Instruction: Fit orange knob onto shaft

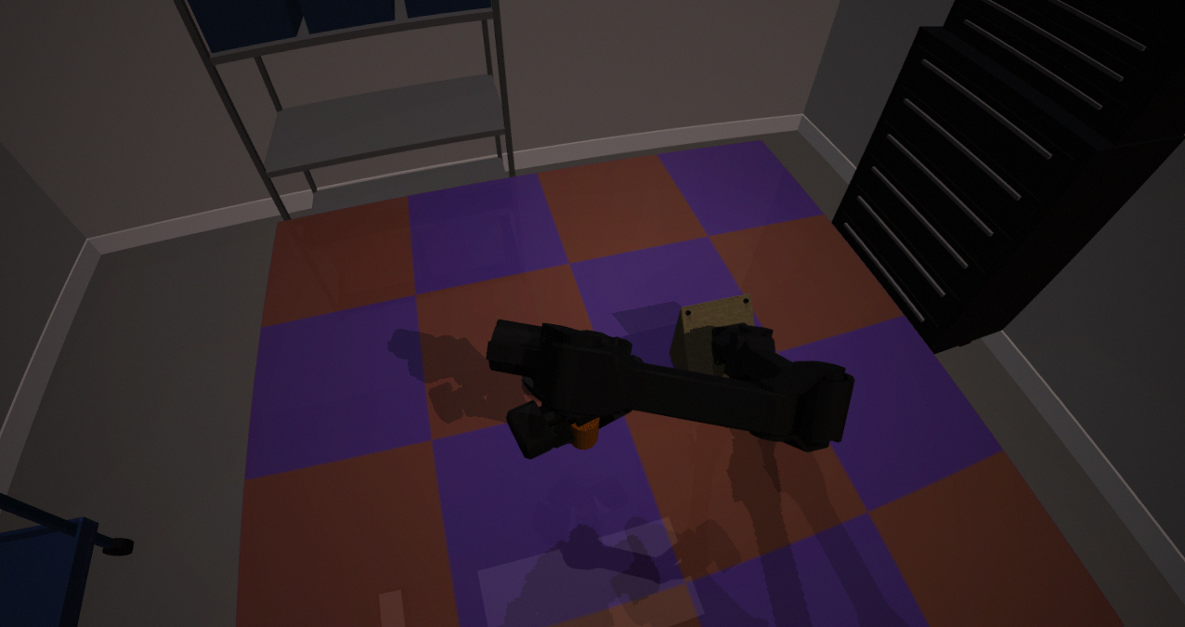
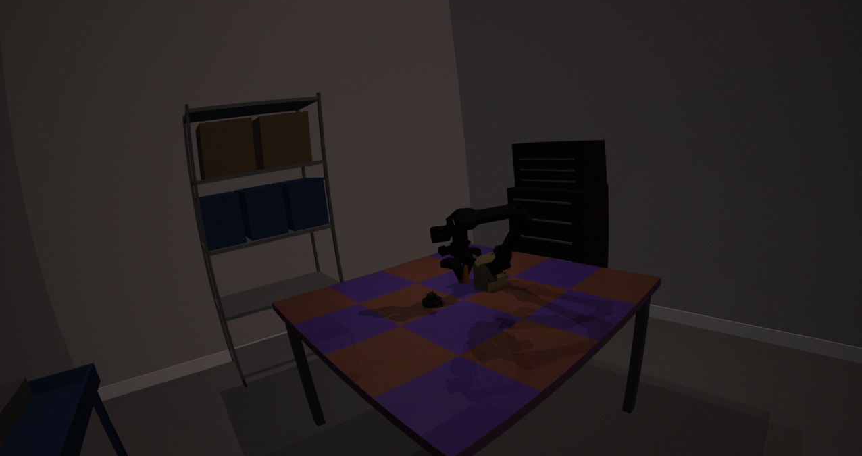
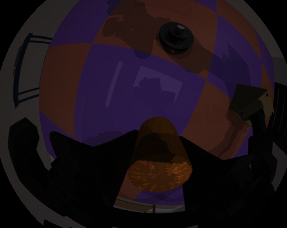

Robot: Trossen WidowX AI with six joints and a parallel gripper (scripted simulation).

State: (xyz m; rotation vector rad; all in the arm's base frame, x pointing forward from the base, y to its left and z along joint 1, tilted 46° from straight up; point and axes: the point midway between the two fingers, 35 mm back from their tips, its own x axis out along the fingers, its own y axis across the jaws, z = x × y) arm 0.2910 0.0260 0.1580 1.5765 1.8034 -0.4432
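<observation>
Right now my gripper tip is 30 mm below the orange knob. Also, from my gripper tip: dark round pedestal: 180 mm to the right, 120 mm below, 30 mm ahead.
</observation>
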